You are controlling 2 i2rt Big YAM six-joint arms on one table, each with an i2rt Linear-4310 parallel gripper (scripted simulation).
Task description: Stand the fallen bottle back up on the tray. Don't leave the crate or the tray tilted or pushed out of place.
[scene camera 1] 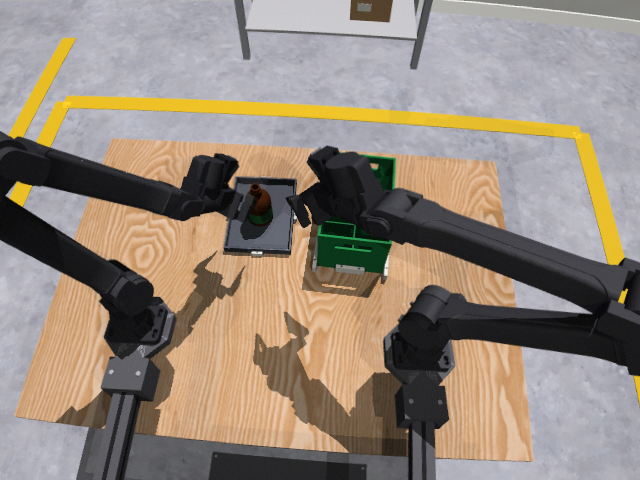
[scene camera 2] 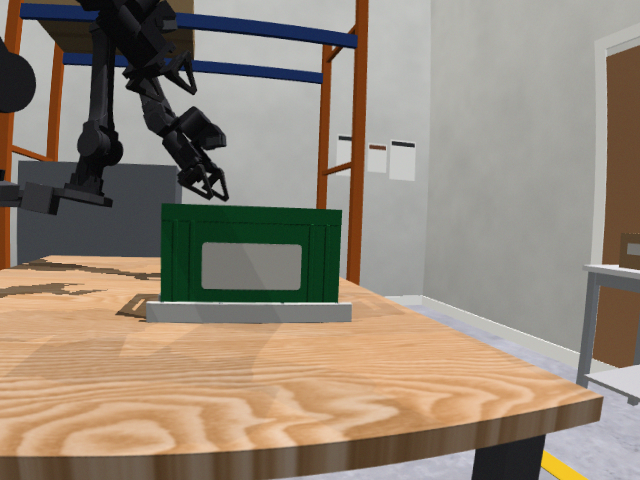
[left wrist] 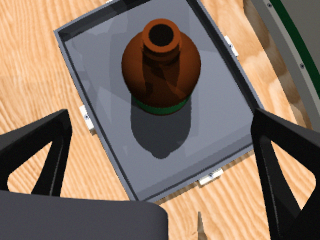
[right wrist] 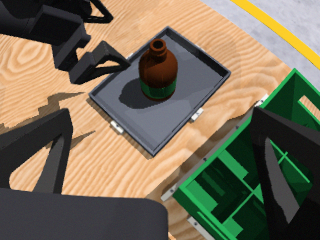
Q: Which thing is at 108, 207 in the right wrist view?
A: My right gripper.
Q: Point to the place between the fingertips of my right gripper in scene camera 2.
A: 178, 96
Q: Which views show the tray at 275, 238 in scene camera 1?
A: Scene camera 1, the left wrist view and the right wrist view only.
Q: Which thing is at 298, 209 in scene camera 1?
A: My right gripper.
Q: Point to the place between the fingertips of my left gripper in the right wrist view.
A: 119, 41
